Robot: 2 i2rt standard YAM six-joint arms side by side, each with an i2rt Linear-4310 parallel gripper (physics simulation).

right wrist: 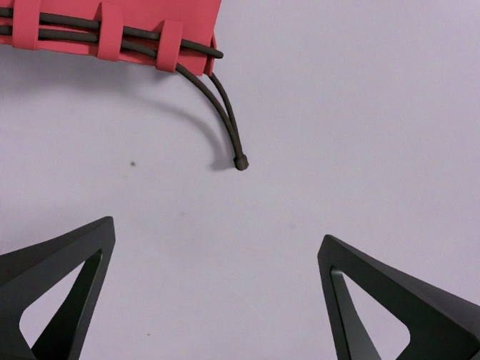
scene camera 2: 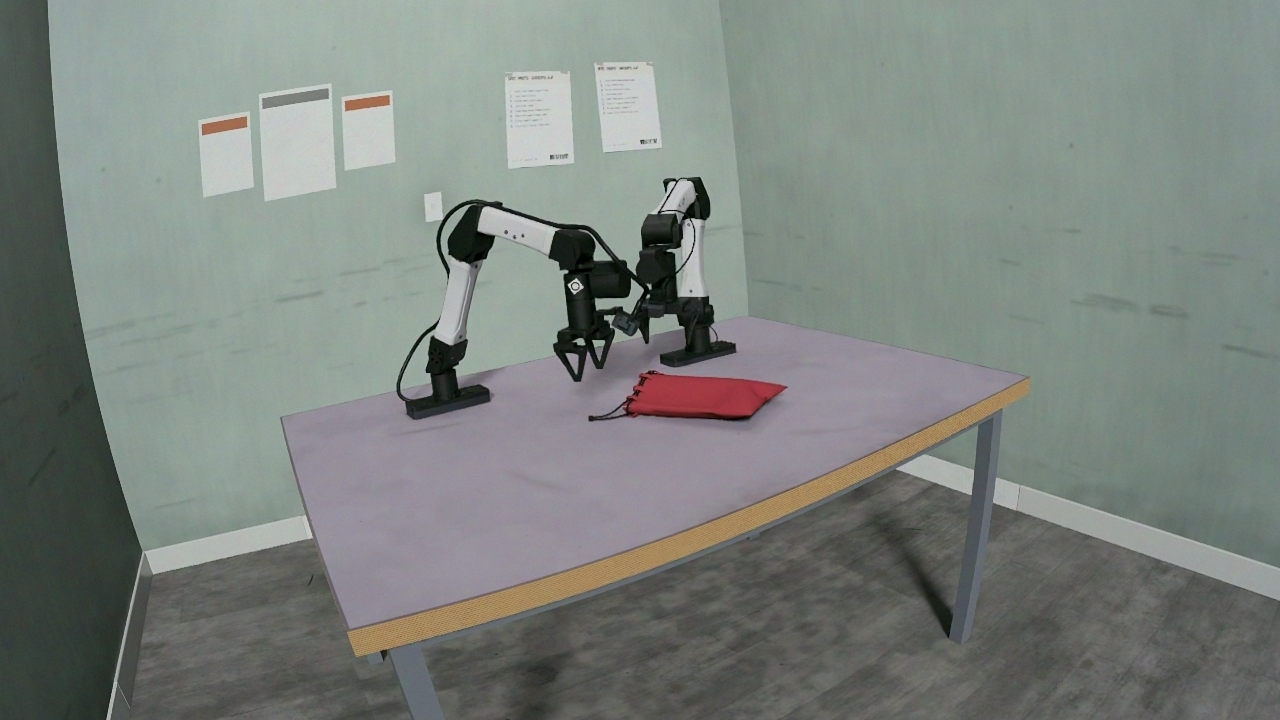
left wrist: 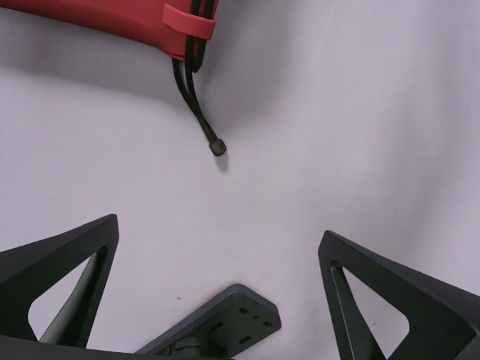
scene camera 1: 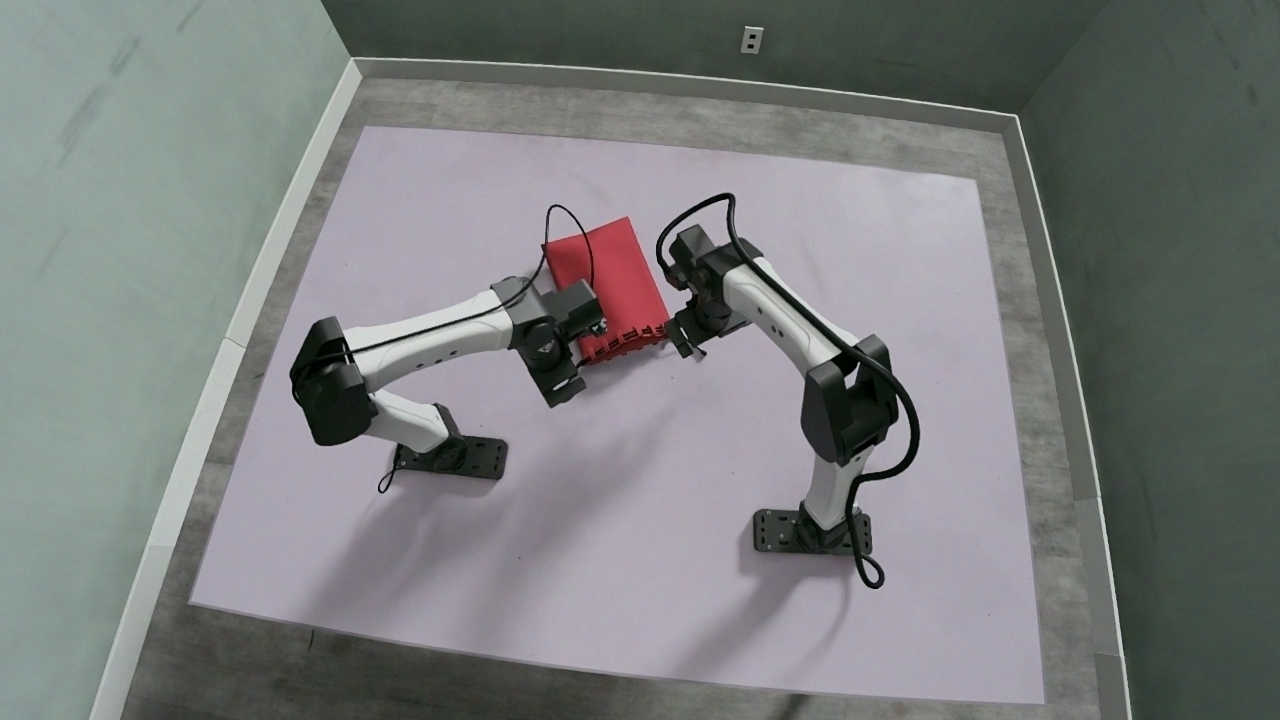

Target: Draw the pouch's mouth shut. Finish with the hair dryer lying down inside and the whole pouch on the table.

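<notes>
The red pouch [scene camera 1: 617, 277] [scene camera 2: 707, 396] [left wrist: 110, 20] [right wrist: 150, 10] lies flat on the table, its mouth edge towards the arms. Black drawcords run through loops there. One knotted cord end [left wrist: 217, 146] sticks out at one mouth corner, another cord end [right wrist: 241, 161] at the other. The hair dryer does not show; the pouch's inside is hidden. My left gripper [scene camera 1: 565, 394] [left wrist: 222, 234] is open and empty, above the table near the first cord end. My right gripper [scene camera 1: 687, 344] [scene camera 2: 588, 371] [right wrist: 220, 237] is open and empty, above the table near the other cord end.
The left arm's base plate [scene camera 1: 486, 458] [left wrist: 250, 320] and the right arm's base plate [scene camera 1: 775, 530] [scene camera 2: 447, 402] stand on the lilac table [scene camera 1: 626, 582] [scene camera 2: 501, 528]. The left forearm passes close to the pouch in scene camera 1. The two wrists are near each other.
</notes>
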